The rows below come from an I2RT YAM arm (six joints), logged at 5 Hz.
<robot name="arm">
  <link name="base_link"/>
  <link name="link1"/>
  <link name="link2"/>
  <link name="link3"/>
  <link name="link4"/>
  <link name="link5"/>
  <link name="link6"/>
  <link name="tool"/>
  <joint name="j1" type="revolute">
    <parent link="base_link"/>
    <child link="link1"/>
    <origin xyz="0 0 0.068" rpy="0 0 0"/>
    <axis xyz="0 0 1"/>
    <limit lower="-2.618" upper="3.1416"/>
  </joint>
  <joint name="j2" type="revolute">
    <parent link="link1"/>
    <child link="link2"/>
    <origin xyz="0.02 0.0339 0.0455" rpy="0 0 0"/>
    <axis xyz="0 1 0"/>
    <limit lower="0" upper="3.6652"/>
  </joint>
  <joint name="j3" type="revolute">
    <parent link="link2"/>
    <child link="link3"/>
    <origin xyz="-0.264 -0.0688 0" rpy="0 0 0"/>
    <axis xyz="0 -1 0"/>
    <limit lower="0" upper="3.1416"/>
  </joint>
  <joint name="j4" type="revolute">
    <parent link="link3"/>
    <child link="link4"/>
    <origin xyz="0.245 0.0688 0.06" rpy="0 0 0"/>
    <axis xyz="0 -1 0"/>
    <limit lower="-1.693" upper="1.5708"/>
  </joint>
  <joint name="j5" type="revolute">
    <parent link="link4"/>
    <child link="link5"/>
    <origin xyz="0.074 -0.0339 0.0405" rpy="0 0 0"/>
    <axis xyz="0 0 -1"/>
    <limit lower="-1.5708" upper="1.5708"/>
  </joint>
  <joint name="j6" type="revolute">
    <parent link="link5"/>
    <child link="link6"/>
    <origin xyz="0.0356 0 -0.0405" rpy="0 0 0"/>
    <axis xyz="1 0 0"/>
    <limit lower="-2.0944" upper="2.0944"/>
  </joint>
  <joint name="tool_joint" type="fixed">
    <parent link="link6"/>
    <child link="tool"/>
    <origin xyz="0 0 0" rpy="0 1.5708 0"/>
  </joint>
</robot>
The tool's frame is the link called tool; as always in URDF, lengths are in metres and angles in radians.
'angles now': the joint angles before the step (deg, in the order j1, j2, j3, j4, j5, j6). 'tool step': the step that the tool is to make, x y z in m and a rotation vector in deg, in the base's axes. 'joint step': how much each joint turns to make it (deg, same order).
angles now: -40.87 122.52 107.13 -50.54 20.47 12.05
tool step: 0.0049 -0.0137 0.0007 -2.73 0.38 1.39
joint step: -0.79 2.20 3.10 1.76 1.15 -3.17
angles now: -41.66 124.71 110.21 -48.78 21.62 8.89
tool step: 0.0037 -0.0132 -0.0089 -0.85 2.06 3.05
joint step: -0.88 2.82 2.39 1.22 0.00 -4.75
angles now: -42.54 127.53 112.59 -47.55 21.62 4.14
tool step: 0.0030 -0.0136 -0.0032 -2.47 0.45 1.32
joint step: -0.87 2.11 2.20 2.45 0.80 -3.17
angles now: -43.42 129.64 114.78 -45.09 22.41 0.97
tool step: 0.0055 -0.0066 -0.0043 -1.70 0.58 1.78
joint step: -0.09 1.66 1.40 2.02 0.44 -2.64
